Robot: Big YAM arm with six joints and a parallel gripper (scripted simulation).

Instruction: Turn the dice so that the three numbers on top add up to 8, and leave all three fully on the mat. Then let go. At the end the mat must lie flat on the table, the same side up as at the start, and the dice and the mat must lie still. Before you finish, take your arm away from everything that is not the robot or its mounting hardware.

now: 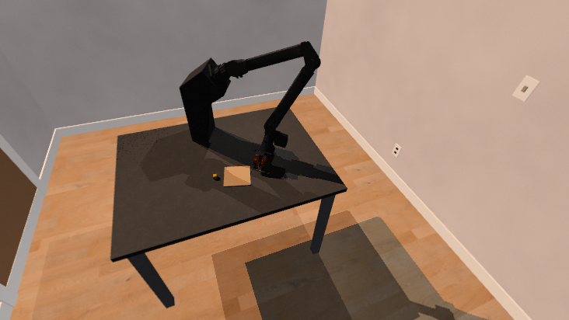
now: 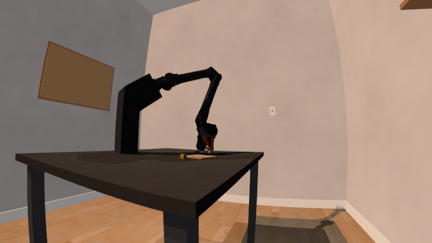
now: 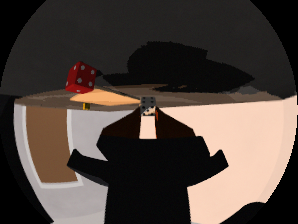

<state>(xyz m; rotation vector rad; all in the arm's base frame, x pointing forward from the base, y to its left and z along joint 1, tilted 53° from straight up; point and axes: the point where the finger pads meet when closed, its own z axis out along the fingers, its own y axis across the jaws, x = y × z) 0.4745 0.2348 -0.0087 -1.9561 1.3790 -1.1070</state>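
My hand is 90 mm past the red die, 10 mm to the left of it and 30 mm above it. Also, from my hand: yellow die (10 mm behind, 240 mm to the right, 30 mm below); tan mat (120 mm to the right, 30 mm below); white die (10 mm below).
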